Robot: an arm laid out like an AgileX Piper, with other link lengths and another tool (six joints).
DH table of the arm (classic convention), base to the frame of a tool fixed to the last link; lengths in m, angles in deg. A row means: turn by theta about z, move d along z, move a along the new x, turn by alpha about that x. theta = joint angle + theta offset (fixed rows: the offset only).
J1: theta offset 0; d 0.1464; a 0; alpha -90
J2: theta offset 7.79; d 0; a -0.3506; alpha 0
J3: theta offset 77.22; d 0; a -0.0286; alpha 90
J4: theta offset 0; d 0.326; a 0; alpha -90
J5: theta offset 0; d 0; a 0; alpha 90
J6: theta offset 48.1; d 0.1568; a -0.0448; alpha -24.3
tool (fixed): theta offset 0; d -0.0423; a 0; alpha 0
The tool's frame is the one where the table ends.
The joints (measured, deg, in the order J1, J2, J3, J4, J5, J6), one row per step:
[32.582 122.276 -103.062 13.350 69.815 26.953]
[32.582 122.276 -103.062 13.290 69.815 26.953]
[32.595 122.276 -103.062 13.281 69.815 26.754]
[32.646 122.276 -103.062 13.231 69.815 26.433]
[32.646 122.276 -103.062 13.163 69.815 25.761]
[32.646 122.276 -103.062 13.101 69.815 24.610]
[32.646 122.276 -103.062 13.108 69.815 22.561]
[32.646 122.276 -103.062 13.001 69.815 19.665]
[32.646 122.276 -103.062 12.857 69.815 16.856]
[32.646 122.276 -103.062 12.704 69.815 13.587]
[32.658 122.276 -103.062 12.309 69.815 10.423]
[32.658 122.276 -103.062 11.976 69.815 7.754]
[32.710 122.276 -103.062 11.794 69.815 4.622]
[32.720 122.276 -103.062 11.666 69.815 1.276]
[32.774 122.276 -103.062 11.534 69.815 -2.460]
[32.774 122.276 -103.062 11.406 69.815 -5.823]
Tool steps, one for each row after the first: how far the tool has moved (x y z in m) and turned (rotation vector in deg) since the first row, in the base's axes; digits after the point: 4 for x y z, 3 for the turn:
[0.0001 -0.0001 0.0000 -0.049 -0.031 0.015]
[0.0002 0.0001 0.0000 -0.052 -0.084 0.223]
[0.0002 0.0005 0.0001 -0.085 -0.188 0.598]
[0.0008 0.0006 0.0001 -0.125 -0.384 1.267]
[0.0018 0.0009 0.0002 -0.149 -0.693 2.399]
[0.0033 0.0016 0.0004 -0.096 -1.181 4.386]
[0.0056 0.0026 0.0006 -0.119 -1.927 7.224]
[0.0078 0.0035 0.0009 -0.178 -2.665 9.988]
[0.0102 0.0048 0.0013 -0.237 -3.509 13.204]
[0.0127 0.0058 0.0018 -0.513 -4.419 16.398]
[0.0148 0.0067 0.0022 -0.752 -5.173 19.085]
[0.0167 0.0086 0.0027 -0.849 -5.964 22.236]
[0.0187 0.0105 0.0032 -0.898 -6.778 25.539]
[0.0206 0.0131 0.0037 -0.942 -7.675 29.268]
[0.0224 0.0151 0.0042 -0.995 -8.478 32.581]

